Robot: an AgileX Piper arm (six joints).
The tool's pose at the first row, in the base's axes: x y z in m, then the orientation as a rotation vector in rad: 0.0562, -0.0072, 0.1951, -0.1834, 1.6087, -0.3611
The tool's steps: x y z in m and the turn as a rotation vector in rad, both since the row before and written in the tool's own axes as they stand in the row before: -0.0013, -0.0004, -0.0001, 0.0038, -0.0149, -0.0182; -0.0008, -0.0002, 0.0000, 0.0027, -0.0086, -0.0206; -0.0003, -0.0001, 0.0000, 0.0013, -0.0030, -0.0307; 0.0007, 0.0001, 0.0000, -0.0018, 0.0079, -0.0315; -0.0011, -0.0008, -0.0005, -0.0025, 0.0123, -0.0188; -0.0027, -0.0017, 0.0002, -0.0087, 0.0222, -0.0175; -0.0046, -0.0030, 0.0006, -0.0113, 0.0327, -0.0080; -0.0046, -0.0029, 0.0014, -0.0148, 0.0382, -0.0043; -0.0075, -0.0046, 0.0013, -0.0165, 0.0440, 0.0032; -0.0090, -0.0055, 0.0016, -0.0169, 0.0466, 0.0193; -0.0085, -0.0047, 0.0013, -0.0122, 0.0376, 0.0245; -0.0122, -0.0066, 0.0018, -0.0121, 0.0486, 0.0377; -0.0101, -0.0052, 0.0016, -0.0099, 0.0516, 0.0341; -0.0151, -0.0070, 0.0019, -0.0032, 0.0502, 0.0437
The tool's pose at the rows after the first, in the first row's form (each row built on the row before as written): 0.0562, -0.0071, 0.1965, -0.1975, 1.5924, -0.3760; 0.0562, -0.0070, 0.1973, -0.2133, 1.5823, -0.3928; 0.0562, -0.0070, 0.1976, -0.2373, 1.5773, -0.4172; 0.0562, -0.0072, 0.1969, -0.2624, 1.5834, -0.4417; 0.0557, -0.0074, 0.1982, -0.2771, 1.5947, -0.4567; 0.0560, -0.0077, 0.2014, -0.2937, 1.6173, -0.4678; 0.0568, -0.0083, 0.2068, -0.3025, 1.6516, -0.4718; 0.0586, -0.0089, 0.2121, -0.3097, 1.6925, -0.4713; 0.0609, -0.0097, 0.2206, -0.3106, 1.7402, -0.4650; 0.0642, -0.0107, 0.2307, -0.2968, 1.7918, -0.4469; 0.0675, -0.0115, 0.2399, -0.2763, 1.8335, -0.4268; 0.0727, -0.0129, 0.2528, -0.2411, 1.8864, -0.3994; 0.0775, -0.0143, 0.2631, -0.2067, 1.9409, -0.3764; 0.0849, -0.0164, 0.2780, -0.1580, 1.9922, -0.3526
